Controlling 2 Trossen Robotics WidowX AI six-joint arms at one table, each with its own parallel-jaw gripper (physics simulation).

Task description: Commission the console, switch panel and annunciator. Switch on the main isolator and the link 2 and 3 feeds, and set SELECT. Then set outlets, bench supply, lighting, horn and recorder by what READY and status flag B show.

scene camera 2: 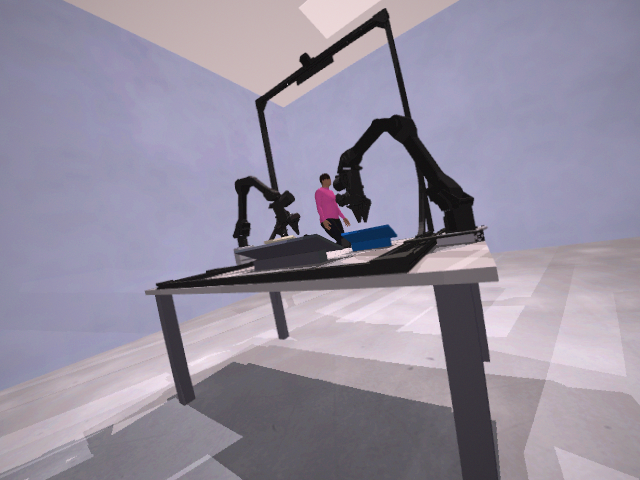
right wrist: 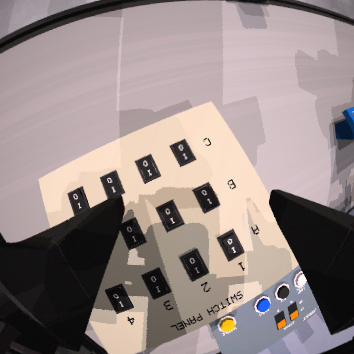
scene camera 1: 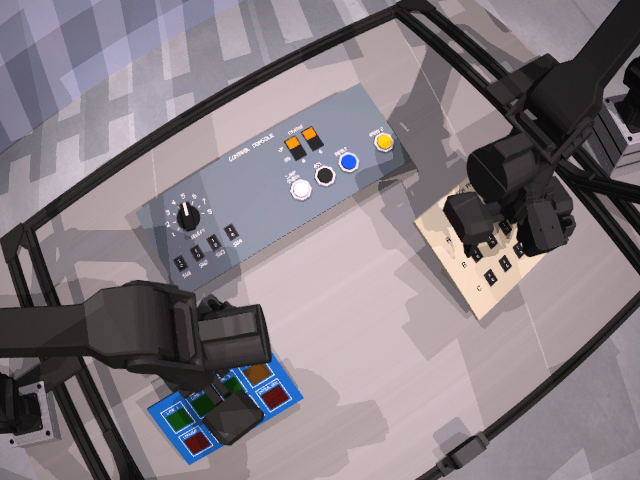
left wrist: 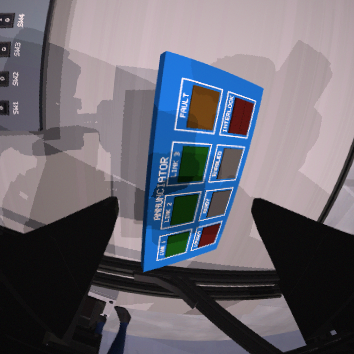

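Where they show: left gripper, between the fingertips: (scene camera 2: 362, 222) (scene camera 1: 212, 385) (left wrist: 185, 204); right gripper, between the fingertips: (right wrist: 197, 199) (scene camera 1: 493, 247); left arm's base, origin of its link: (scene camera 2: 461, 230) (scene camera 1: 25, 414) (left wrist: 89, 302); right arm's base, origin of its link: (scene camera 2: 243, 247) (scene camera 1: 635, 116).
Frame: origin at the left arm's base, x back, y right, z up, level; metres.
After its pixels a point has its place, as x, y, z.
Observation:
The grey console (scene camera 1: 248, 186) @(-0.485, -0.231, 0.044) has its SELECT knob (scene camera 1: 188, 215) @(-0.389, -0.205, 0.065) pointing near 5; both status flags (scene camera 1: 295, 147) @(-0.570, -0.266, 0.050) (scene camera 1: 312, 138) @(-0.599, -0.273, 0.050) show orange in their upper halves. The cream switch panel (scene camera 1: 439, 232) @(-0.709, -0.049, 0.075) (right wrist: 130, 145) @(-0.809, 0.030, 0.014) has rows A, B and C of black rockers; their positions are hard to tell. My open right gripper (right wrist: 197, 199) @(-0.772, -0.001, 0.077) is above it, one finger covering part of row B. On the blue annunciator (left wrist: 172, 70) @(-0.433, 0.012, 0.052) (scene camera 2: 369, 235) @(-0.351, 0.063, 0.026), LINK 1 looks brighter green than LINK 2 and 3; READY (left wrist: 219, 204) @(-0.344, 0.103, 0.019) and ENABLED are grey. My open left gripper (left wrist: 185, 204) @(-0.363, 0.052, 0.081) (scene camera 2: 361, 219) @(-0.363, 0.052, 0.081) is above it.
White, black, blue and yellow buttons (scene camera 1: 383, 142) @(-0.700, -0.237, 0.035) line the console's right half. SW1 to SW4 sit near its left end. A black frame rail (scene camera 1: 217, 108) @(-0.466, -0.463, -0.020) borders the table. A person in pink (scene camera 2: 328, 204) stands behind the table in scene camera 2.

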